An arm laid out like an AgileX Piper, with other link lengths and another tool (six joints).
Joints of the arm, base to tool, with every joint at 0 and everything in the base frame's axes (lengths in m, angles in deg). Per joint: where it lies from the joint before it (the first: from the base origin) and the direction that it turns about. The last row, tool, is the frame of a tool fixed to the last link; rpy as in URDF.
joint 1: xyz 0 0 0.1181 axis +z
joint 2: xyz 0 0 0 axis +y
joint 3: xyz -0.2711 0 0.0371 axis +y
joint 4: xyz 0.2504 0 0.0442 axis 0.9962 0 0.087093
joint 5: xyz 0 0 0 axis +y
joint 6: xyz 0.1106 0 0.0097 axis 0.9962 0 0.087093
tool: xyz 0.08 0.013 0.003 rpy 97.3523 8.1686 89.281
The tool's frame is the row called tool.
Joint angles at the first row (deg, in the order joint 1, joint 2, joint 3, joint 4, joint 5, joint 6):
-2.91 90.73 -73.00 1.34 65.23 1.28
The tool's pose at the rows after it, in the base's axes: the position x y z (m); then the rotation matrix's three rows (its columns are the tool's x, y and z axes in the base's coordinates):
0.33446 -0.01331 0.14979; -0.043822 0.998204 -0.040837; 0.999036 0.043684 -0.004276; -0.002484 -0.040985 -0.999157
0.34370 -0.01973 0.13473; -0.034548 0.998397 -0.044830; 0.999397 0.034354 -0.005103; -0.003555 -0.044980 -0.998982
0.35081 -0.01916 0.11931; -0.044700 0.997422 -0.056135; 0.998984 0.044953 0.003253; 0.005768 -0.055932 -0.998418
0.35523 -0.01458 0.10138; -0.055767 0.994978 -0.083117; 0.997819 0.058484 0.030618; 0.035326 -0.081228 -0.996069
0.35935 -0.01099 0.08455; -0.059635 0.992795 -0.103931; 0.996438 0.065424 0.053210; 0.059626 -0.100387 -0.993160
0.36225 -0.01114 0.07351; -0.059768 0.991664 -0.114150; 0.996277 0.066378 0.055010; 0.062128 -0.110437 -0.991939
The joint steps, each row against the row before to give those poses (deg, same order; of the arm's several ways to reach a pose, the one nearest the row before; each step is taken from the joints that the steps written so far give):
-2.29 3.13 0.00 0.00 -1.07 -1.28
-0.90 2.79 -0.04 0.00 -2.52 -0.44
-0.07 2.74 -0.03 0.65 -1.99 -0.94
0.00 3.09 0.00 1.81 -1.33 -1.45
0.00 2.87 0.00 1.52 -1.47 -1.05
0.00 1.84 -0.04 0.14 -1.19 -0.21

